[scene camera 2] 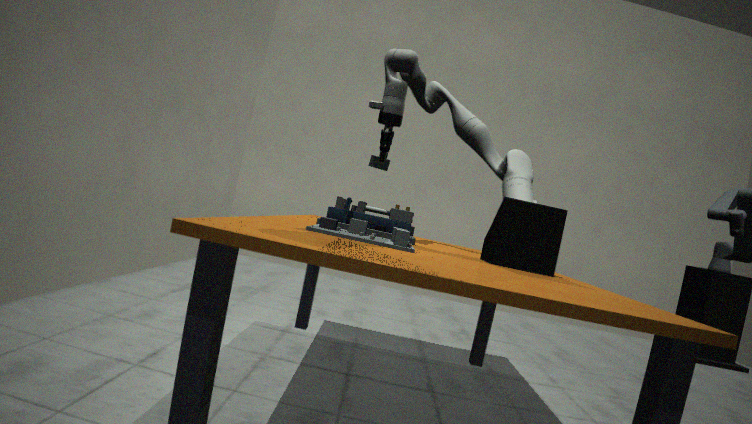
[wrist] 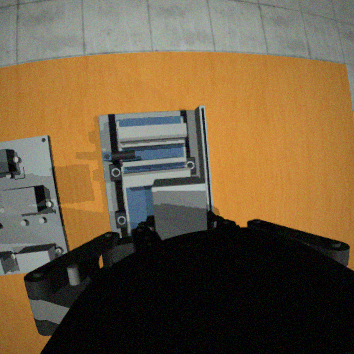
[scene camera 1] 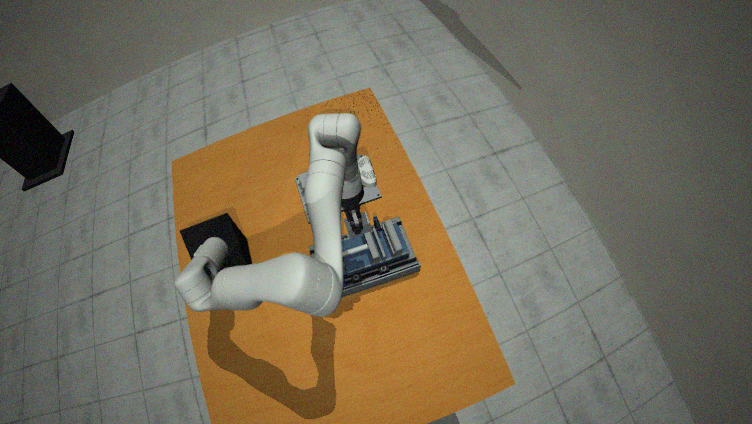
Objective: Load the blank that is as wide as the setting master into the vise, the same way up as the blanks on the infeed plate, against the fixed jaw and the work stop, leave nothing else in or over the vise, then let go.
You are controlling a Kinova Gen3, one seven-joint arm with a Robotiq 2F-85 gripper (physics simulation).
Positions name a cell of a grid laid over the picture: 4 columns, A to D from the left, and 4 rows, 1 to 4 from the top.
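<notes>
An infeed plate (wrist: A2) is visible in the wrist view, and so is the gripper (wrist: C3).
</notes>
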